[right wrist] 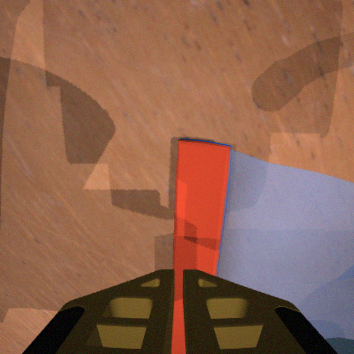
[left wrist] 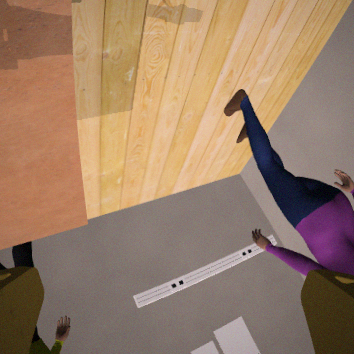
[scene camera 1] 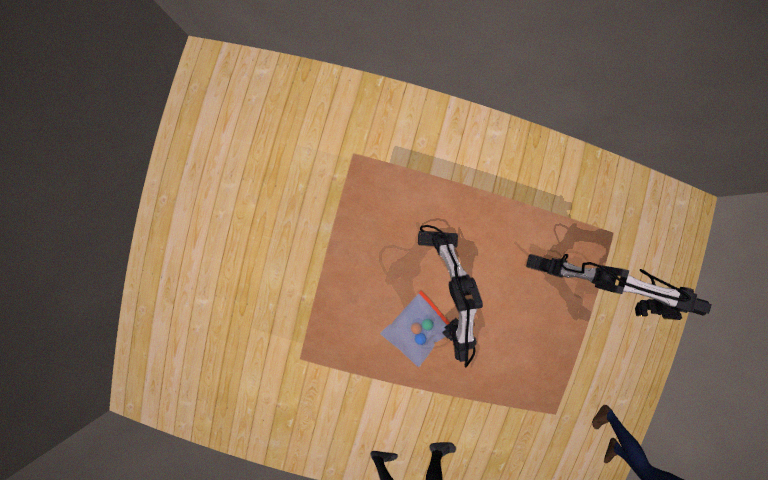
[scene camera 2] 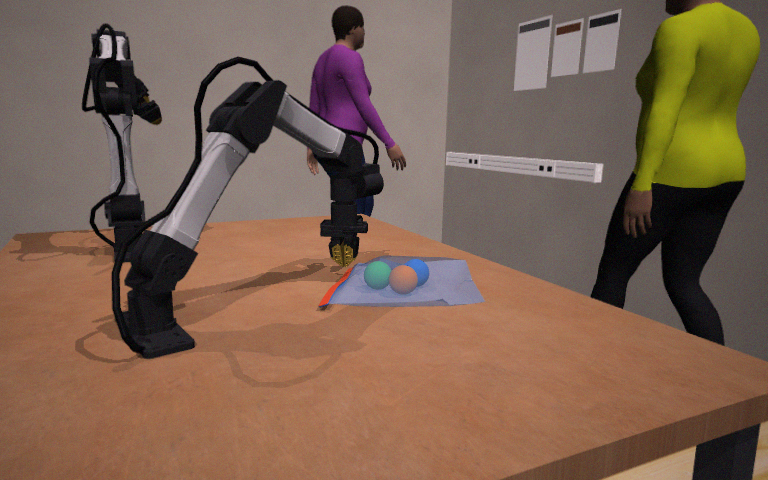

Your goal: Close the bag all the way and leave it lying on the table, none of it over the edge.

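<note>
A translucent blue-grey bag (scene camera 1: 399, 335) (scene camera 2: 459, 284) (right wrist: 290, 200) lies flat on the table (scene camera 1: 373, 215) (scene camera 2: 396, 407), inside its edges. A green ball (scene camera 1: 427, 324) (scene camera 2: 377, 275), an orange ball (scene camera 1: 416, 327) (scene camera 2: 403, 279) and a blue ball (scene camera 1: 420, 338) (scene camera 2: 420, 271) are in it. A red strip (scene camera 1: 431, 303) (scene camera 2: 336, 288) (right wrist: 200, 190) runs along its mouth; I cannot tell how far it is sealed. My right gripper (scene camera 2: 343, 263) (right wrist: 178, 281) is shut, pointing down at the strip's far end in scene camera 2; red shows beneath its narrow finger gap. My left gripper (scene camera 2: 156, 120) (left wrist: 172, 285) is open, high and away from the bag.
The right arm (scene camera 1: 465, 294) (scene camera 2: 209, 186) stands beside the bag and reaches over the table. The left arm (scene camera 1: 608, 280) (scene camera 2: 120, 147) stands at the table's far right side in scene camera 1. Two people (scene camera 2: 351, 90) (scene camera 2: 696, 113) stand beyond the table's edges.
</note>
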